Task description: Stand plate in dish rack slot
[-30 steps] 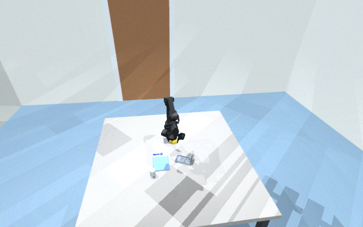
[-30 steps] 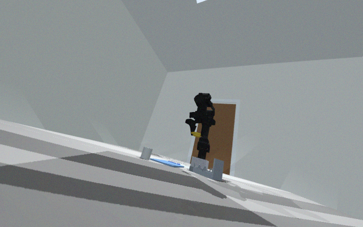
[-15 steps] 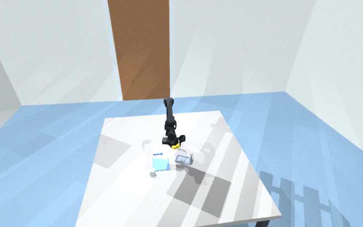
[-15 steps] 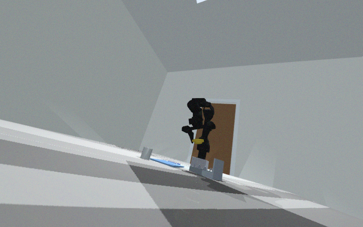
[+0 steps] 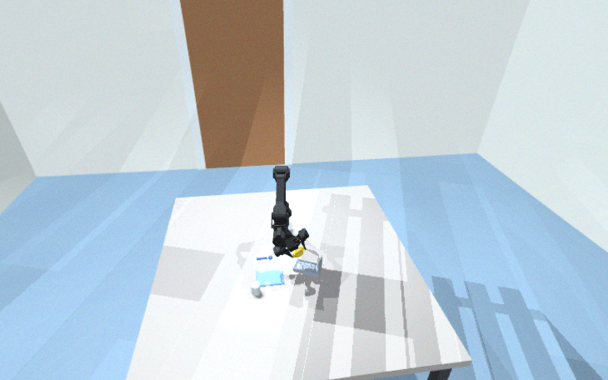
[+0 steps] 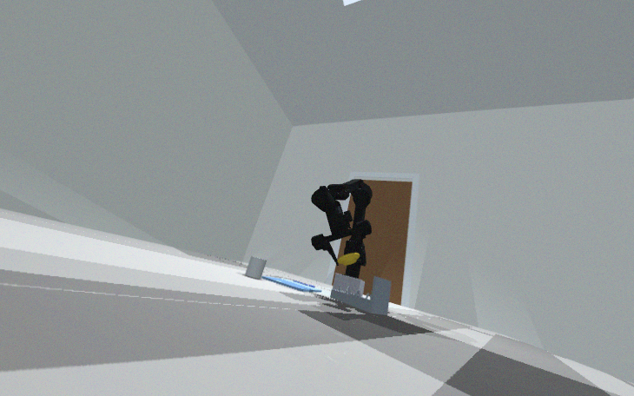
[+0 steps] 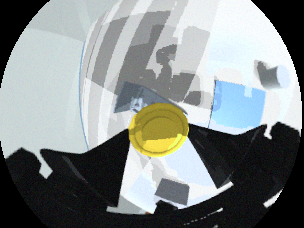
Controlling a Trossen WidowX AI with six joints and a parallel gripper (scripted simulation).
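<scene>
The grey dish rack is 80 mm below my gripper tip and 40 mm to the left of it. Round my gripper tip: light blue mat: 150 mm to the right, 100 mm below, 40 mm ahead; yellow plate: 10 mm above; blue spoon: 180 mm to the right, 100 mm below, 70 mm behind.
</scene>
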